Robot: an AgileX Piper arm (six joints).
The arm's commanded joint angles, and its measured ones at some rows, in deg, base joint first. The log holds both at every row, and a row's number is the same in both.
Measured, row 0:
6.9, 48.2, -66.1, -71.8, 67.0, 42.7
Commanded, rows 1 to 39:
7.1, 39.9, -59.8, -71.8, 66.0, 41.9
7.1, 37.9, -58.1, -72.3, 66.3, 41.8
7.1, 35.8, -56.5, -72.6, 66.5, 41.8
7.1, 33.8, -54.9, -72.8, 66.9, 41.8
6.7, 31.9, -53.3, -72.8, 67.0, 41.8
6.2, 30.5, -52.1, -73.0, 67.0, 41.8
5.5, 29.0, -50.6, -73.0, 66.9, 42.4
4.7, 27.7, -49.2, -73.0, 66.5, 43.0
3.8, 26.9, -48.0, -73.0, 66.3, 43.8
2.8, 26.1, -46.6, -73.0, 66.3, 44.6
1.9, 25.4, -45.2, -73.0, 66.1, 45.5
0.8, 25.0, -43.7, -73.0, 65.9, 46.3
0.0, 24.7, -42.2, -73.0, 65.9, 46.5
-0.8, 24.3, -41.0, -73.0, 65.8, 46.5
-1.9, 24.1, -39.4, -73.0, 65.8, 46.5
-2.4, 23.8, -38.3, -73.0, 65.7, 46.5
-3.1, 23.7, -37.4, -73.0, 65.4, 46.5
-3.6, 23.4, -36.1, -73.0, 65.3, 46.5
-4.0, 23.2, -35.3, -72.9, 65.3, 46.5
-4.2, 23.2, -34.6, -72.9, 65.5, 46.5
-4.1, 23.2, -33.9, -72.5, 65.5, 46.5
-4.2, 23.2, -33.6, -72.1, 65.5, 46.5
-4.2, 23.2, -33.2, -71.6, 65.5, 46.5
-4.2, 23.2, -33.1, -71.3, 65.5, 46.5
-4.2, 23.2, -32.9, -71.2, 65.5, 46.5
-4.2, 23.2, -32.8, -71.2, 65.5, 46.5
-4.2, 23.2, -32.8, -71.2, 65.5, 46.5
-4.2, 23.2, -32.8, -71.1, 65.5, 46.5
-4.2, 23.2, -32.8, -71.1, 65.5, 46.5
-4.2, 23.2, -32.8, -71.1, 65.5, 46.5
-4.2, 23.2, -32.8, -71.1, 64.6, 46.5
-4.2, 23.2, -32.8, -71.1, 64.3, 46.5
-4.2, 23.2, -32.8, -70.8, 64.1, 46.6
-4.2, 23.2, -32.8, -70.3, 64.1, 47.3
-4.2, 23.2, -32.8, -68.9, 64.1, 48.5
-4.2, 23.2, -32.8, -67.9, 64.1, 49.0
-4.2, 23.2, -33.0, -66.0, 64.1, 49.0
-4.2, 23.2, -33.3, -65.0, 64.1, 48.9
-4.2, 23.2, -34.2, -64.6, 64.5, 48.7
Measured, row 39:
-4.0, 23.4, -33.1, -67.5, 64.3, 48.3
